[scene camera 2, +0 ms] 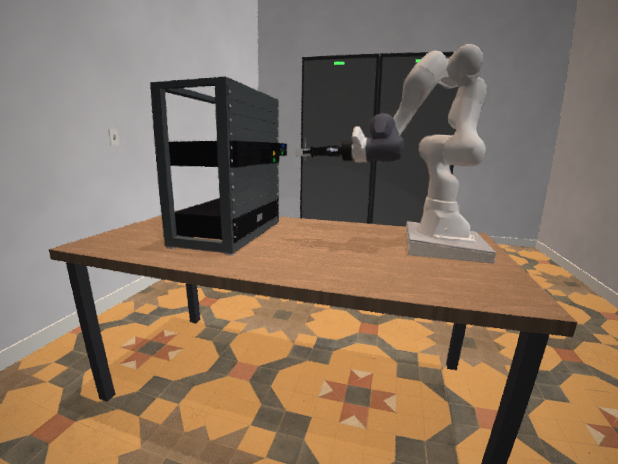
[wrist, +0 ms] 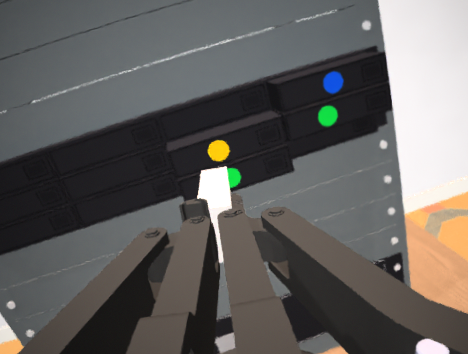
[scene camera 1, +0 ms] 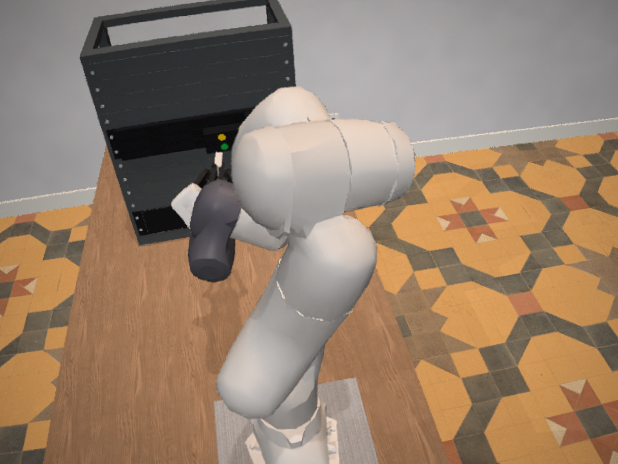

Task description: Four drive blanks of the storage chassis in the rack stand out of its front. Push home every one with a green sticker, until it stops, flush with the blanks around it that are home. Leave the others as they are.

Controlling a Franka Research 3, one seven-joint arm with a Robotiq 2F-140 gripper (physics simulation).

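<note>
The black storage chassis (scene camera 1: 155,138) (scene camera 2: 194,153) sits in the rack (scene camera 1: 287,32) (scene camera 2: 224,190). Four blanks stand out of its front. In the wrist view, a blue-stickered blank (wrist: 333,82) is at the upper right, with a green-stickered blank (wrist: 328,116) under it. To their left, a yellow-stickered blank (wrist: 218,150) (scene camera 1: 222,137) is above another green-stickered blank (wrist: 235,177) (scene camera 1: 224,146). My gripper (scene camera 1: 218,160) (scene camera 2: 301,152) (wrist: 217,189) is shut and empty. Its pale tips partly cover the lower-left green sticker in the wrist view; scene camera 2 shows a gap before the chassis front.
The rack stands on the wooden table (scene camera 1: 130,320) (scene camera 2: 320,280). Grey filler panels lie above and below the chassis. A second black unit (scene camera 2: 255,220) is at the rack's bottom. Dark cabinets (scene camera 2: 340,110) stand against the far wall. Neighbouring unstickered blanks (wrist: 107,150) extend left of the stickered ones.
</note>
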